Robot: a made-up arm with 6 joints. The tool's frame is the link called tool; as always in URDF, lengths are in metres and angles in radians.
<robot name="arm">
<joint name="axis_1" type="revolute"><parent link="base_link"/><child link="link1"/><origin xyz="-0.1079 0.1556 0.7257" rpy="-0.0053 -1.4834 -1.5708"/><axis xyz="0 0 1"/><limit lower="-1.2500" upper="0.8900" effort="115" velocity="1.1"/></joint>
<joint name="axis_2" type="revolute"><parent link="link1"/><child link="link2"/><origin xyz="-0.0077 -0.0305 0.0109" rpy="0.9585 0.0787 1.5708"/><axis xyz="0 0 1"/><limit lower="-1.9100" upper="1.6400" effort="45" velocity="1.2"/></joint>
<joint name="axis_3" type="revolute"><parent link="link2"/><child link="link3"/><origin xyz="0.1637 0.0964 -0.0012" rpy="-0.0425 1.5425 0.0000"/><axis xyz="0 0 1"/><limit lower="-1.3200" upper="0.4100" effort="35" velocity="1.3"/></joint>
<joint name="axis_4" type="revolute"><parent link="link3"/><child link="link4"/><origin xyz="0.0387 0.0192 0.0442" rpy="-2.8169 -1.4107 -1.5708"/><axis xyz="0 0 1"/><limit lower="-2.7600" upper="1.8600" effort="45" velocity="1.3"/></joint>
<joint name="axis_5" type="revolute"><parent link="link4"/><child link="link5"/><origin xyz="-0.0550 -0.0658 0.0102" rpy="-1.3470 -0.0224 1.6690"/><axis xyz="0 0 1"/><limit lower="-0.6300" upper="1.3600" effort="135" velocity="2.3"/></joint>
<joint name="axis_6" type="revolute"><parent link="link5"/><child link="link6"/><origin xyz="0.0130 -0.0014 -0.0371" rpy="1.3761 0.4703 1.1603"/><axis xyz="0 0 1"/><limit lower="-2.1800" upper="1.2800" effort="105" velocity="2.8"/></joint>
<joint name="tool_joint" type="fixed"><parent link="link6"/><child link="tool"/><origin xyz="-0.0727 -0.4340 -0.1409" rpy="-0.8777 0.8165 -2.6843"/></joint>
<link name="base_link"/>
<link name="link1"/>
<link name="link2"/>
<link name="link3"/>
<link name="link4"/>
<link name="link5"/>
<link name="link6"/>
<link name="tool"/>
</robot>
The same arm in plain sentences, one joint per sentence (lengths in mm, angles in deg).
The arm has six revolute joints in a row. What follows holds with every joint at zero, and every direction is one of the base frame's.
Joint 1 lies 107.9 mm along -x and 155.6 mm along +y and 725.7 mm along +z from the base frame's origin and rotates about the direction (0.0053, 0.996168, 0.087297), from -71.62 to 50.99 deg.
Joint 2 lies 30.4 mm along -x and 11.7 mm along +y and 6.7 mm along -z from joint 1 and rotates about the direction (0.0482, 0.499101, 0.865202), from -109.43 to 93.97 deg.
Joint 3 lies 169.7 mm along +x and 68.9 mm along +y and 50.6 mm along -z from joint 2 and rotates about the direction (0.999456, -0.032699, -0.0042), from -75.63 to 23.49 deg.
Joint 4 lies 43.9 mm along +x and 4.2 mm along -y and 43.3 mm along -z from joint 3 and rotates about the direction (-0.181898, -0.963991, 0.193998), from -158.14 to 106.57 deg.
Joint 5 lies 53.3 mm along -x and 13.9 mm along -y and 66.5 mm along -z from joint 4 and rotates about the direction (-0.989226, -0.069402, -0.128903), from -36.1 to 77.92 deg.
Joint 6 lies 34.9 mm along +x and 3.8 mm along +y and 17.7 mm along +z from joint 5 and rotates about the direction (-0.288688, -0.130695, 0.948461), from -124.9 to 73.34 deg.
The tool frame, which is the frame that the pose is given for, lies 398.5 mm along +x and 226.5 mm along -y and 58.5 mm along -z from joint 6; its axes are the base frame's turned by roll -22.72, pitch 50.47 and yaw -66.45 deg (as in URDF: about the fixed x, then y, then z).

